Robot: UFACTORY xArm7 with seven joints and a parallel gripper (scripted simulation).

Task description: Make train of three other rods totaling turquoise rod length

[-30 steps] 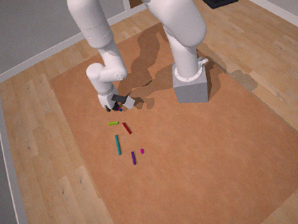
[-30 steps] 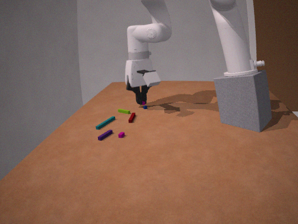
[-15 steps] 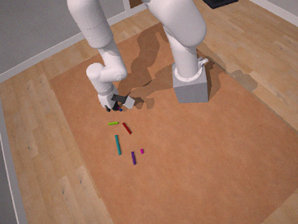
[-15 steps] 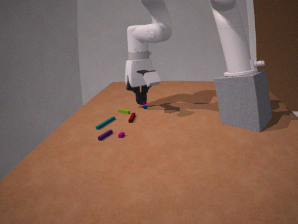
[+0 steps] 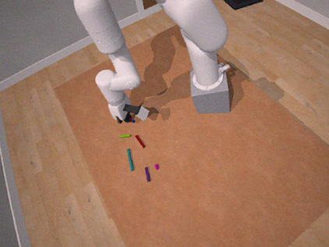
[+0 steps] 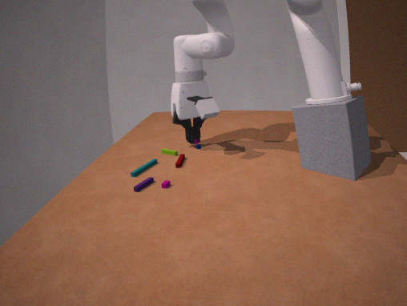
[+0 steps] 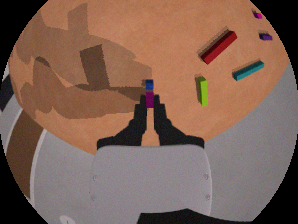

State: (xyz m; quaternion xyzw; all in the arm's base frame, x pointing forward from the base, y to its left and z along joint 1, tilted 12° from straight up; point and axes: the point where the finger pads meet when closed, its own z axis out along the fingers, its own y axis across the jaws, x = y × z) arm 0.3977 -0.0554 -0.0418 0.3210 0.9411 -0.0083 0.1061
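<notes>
The blue rod is 3 cm below my hand, 2 cm to the left of it and 2 cm behind it. From my hand the other things lie so: lime rod (7 cm to the left, 4 cm ahead, 3 cm below); turquoise rod (19 cm to the left, 5 cm ahead, 3 cm below); red rod (13 cm to the left, 3 cm below, 2 cm behind).
</notes>
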